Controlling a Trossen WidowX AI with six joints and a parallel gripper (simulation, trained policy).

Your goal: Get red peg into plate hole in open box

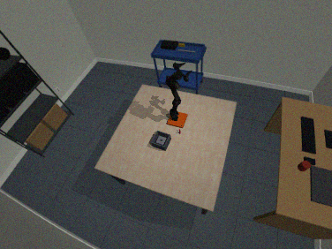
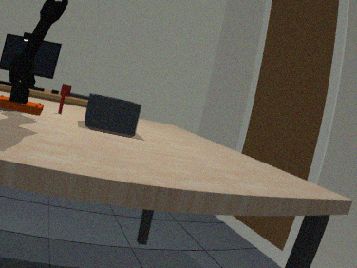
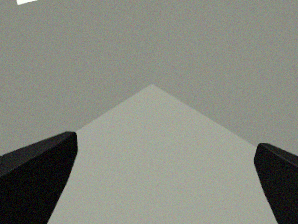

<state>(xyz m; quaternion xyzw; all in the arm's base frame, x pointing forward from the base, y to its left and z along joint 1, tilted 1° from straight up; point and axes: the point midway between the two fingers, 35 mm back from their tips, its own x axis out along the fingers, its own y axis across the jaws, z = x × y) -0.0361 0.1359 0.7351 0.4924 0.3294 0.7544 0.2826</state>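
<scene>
Now: gripper tip 210 mm short of the red peg, 70 mm to the left of it and 740 mm above it. From my gripper tip the other things lie so: grey plate: 370 mm ahead, 230 mm to the right, 730 mm below; then grey box: 370 mm ahead, 230 mm to the right, 750 mm below.
</scene>
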